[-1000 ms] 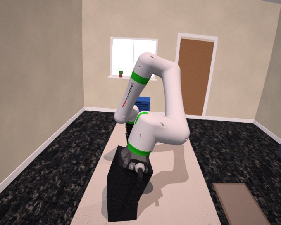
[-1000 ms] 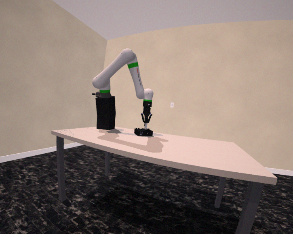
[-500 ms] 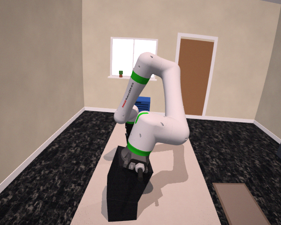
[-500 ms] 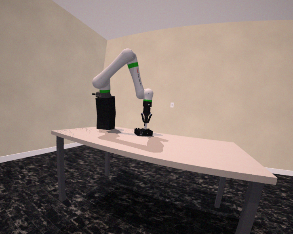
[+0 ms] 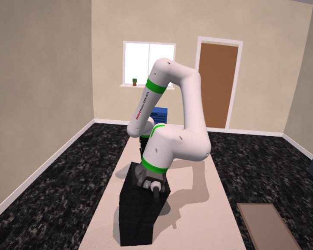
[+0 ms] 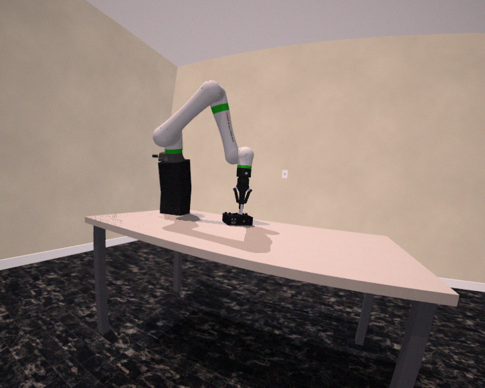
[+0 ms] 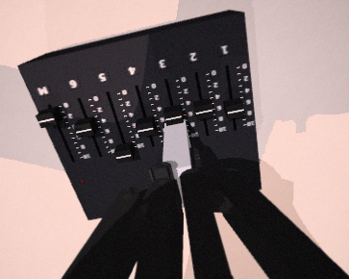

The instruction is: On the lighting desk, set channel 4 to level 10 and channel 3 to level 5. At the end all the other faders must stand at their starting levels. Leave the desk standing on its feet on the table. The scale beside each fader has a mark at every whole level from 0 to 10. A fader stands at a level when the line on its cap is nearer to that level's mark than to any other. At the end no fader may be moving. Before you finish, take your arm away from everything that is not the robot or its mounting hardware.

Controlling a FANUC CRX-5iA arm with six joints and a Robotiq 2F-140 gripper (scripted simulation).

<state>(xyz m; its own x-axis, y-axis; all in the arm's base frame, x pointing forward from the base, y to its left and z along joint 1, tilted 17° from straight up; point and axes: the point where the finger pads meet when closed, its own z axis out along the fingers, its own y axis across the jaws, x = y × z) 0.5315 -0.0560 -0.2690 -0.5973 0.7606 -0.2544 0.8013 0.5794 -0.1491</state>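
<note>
The channel 3 fader cap is 30 mm below my hand, 10 mm to the left of it and 10 mm behind it. The rest, counted from my hand: channel 5 fader cap 30 mm to the right, 30 mm below, 30 mm behind; channel 4 fader cap 30 mm below, 30 mm behind; channel 2 fader cap 30 mm to the left, 30 mm below, 10 mm ahead.
</note>
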